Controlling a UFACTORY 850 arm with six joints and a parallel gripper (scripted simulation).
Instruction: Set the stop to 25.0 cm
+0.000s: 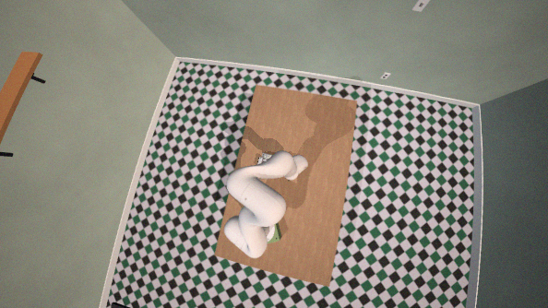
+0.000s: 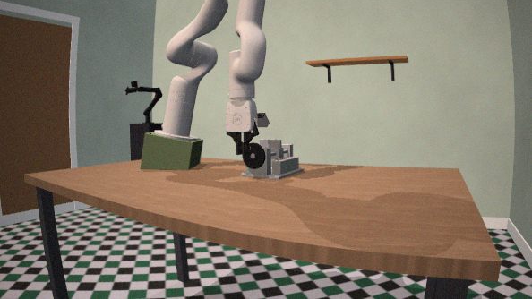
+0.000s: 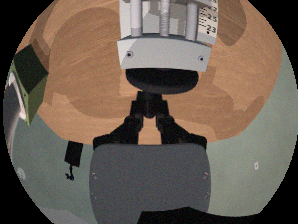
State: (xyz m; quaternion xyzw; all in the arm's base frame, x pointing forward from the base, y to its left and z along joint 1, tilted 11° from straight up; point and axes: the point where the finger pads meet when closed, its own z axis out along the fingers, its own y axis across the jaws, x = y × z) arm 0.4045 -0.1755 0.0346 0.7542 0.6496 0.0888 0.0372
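The handwheel lies 2 cm to the left of my hand, 1 cm below it and 1 cm ahead of it.
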